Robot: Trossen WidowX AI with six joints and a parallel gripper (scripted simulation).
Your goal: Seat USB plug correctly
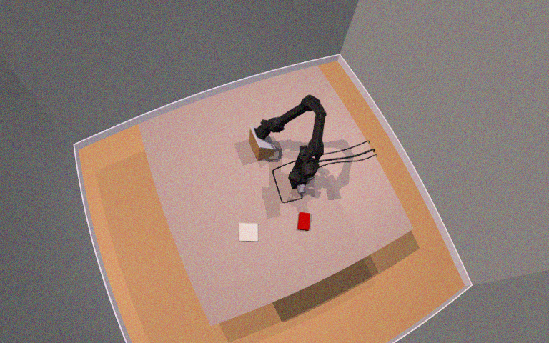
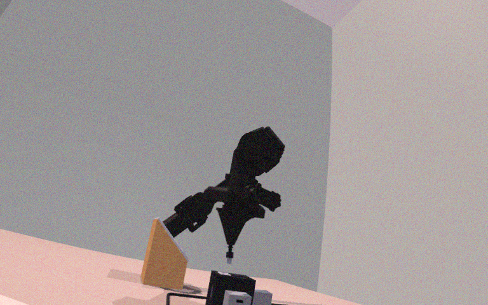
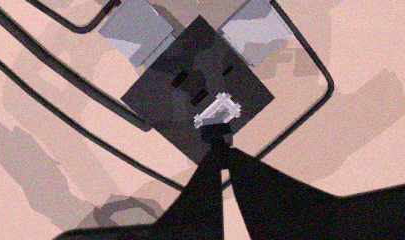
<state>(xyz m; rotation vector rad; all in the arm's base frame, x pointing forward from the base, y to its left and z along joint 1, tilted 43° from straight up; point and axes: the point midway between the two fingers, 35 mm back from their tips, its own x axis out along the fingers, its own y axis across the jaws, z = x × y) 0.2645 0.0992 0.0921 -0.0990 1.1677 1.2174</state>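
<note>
Right now the USB plug is 20 mm below my gripper tip. Round my gripper tip: red block: 240 mm ahead, 120 mm below, 20 mm to the right; then USB socket: 70 mm below; then white block: 320 mm to the right, 220 mm ahead, 130 mm below.
</note>
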